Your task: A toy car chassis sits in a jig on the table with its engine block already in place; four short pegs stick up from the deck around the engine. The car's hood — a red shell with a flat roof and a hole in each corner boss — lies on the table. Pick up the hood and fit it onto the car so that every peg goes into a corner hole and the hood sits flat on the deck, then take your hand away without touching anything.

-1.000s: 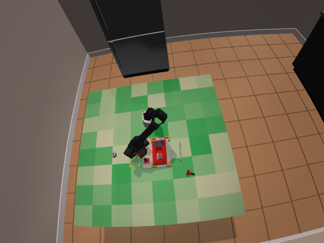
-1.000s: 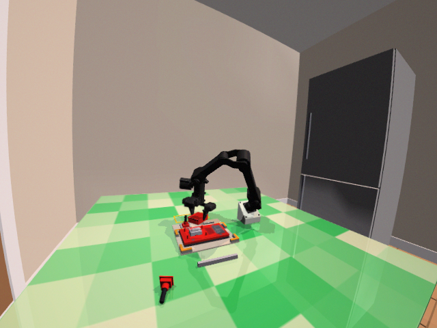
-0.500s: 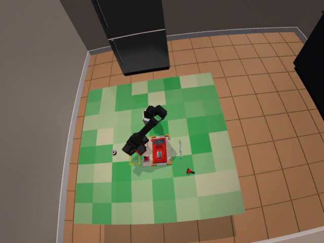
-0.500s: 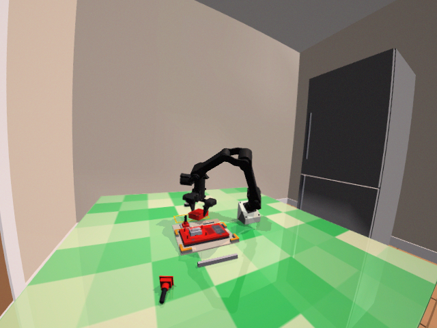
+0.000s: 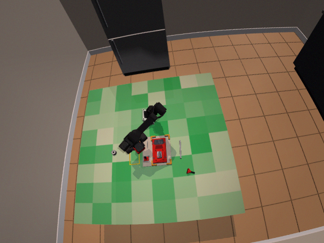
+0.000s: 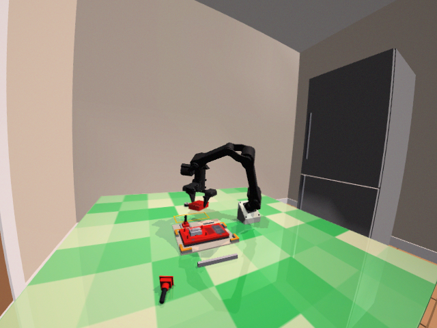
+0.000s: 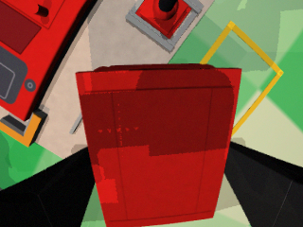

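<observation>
My gripper tip is now 7 cm short of the grey engine block, 15 cm to the right of it and 6 cm above it. Also, from my gripper tip: small wheel (1 cm behind, 23 cm to the right, 8 cm below); then red hood (1 cm above); then grey bar (5 cm ahead, 32 cm to the left, 8 cm below).
</observation>
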